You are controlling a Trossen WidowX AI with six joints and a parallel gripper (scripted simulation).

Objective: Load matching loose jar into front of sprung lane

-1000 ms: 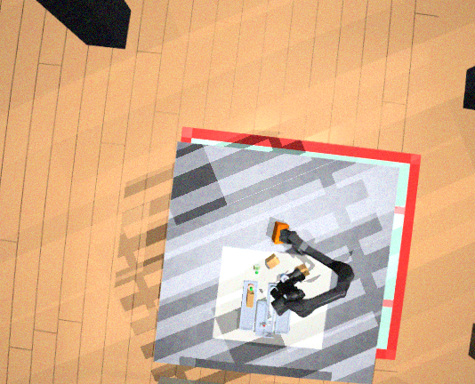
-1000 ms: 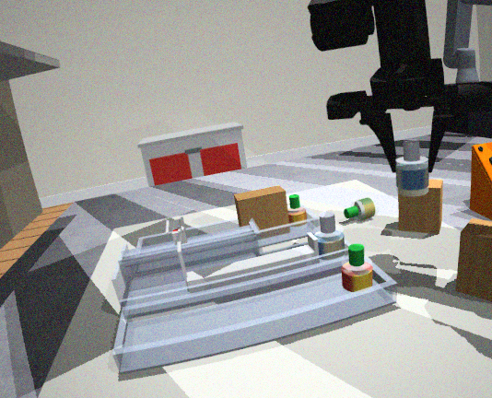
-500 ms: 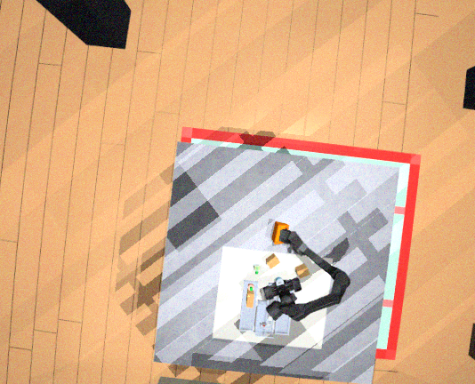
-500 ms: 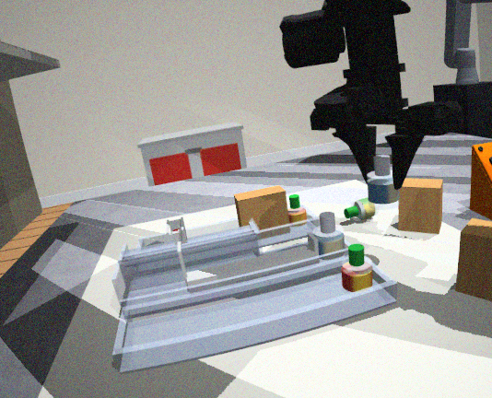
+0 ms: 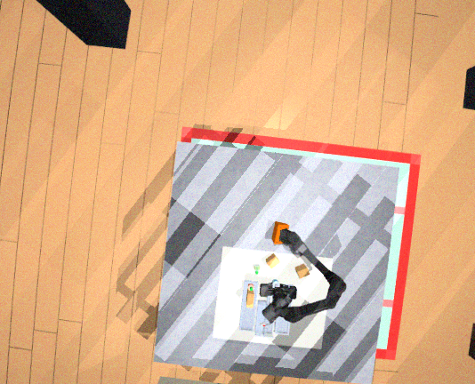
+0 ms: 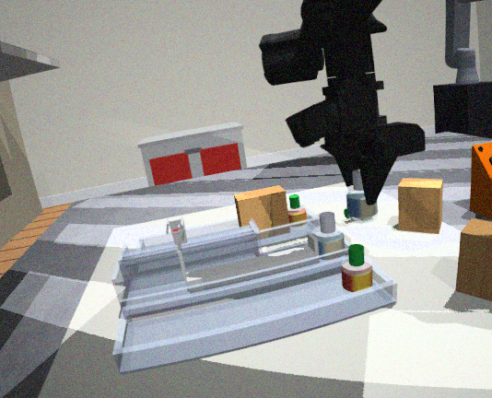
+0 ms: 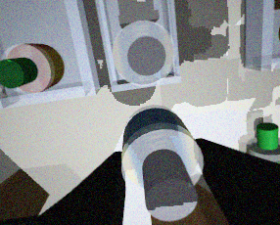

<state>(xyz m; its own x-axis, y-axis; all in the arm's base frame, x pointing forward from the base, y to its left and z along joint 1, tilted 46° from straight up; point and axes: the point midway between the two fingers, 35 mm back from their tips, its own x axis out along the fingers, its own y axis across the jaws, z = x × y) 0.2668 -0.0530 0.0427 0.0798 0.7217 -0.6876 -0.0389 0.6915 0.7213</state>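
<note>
Now: gripper tip 12 cm to the left of the box, 11 cm short of it and 4 cm above it. The rest, counted from my gripper tip: sprung lane (20 cm ahead, 6 cm below, 2 cm to the right).
</note>
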